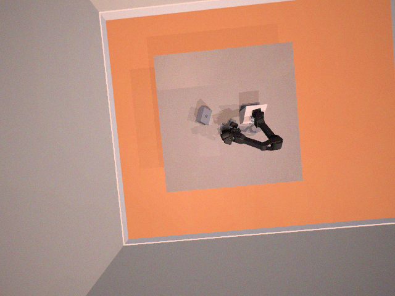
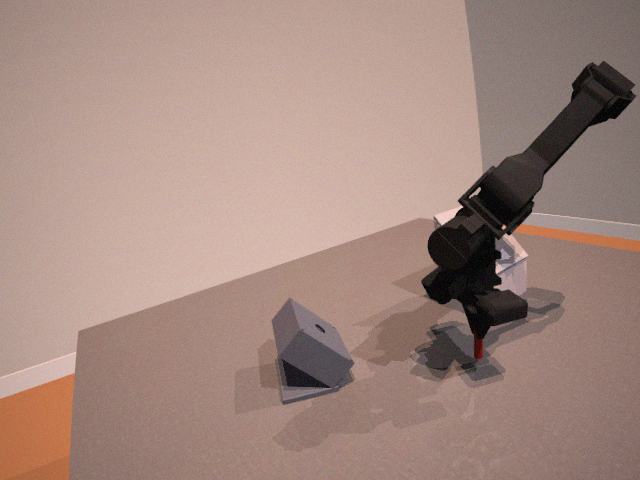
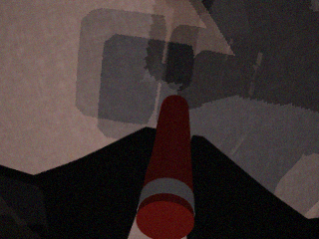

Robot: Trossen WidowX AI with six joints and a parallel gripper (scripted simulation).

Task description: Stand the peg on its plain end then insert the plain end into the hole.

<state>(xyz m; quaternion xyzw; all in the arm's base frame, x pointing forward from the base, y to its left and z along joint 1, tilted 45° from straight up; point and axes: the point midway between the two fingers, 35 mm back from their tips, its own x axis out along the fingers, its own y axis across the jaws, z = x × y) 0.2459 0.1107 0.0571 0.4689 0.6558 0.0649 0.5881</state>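
Right now my gripper tip is 210 mm to the left of the sloped grey panel, 180 mm short of it and 20 mm below it. Also, from my gripper tip: red peg: 20 mm above; then base plate: 220 mm to the right, 200 mm ahead, 50 mm below.
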